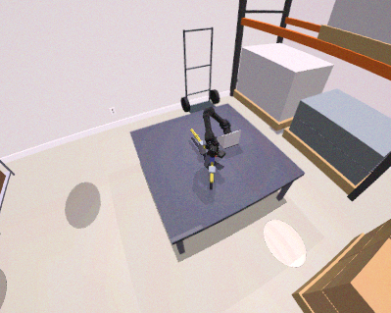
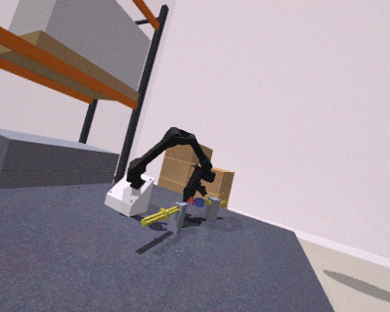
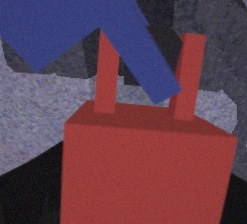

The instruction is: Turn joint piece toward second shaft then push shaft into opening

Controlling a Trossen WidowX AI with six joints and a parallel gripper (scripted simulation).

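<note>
The red joint piece is 2 cm ahead of my gripper tip, 1 cm to the left of it and 3 cm above it.
</note>
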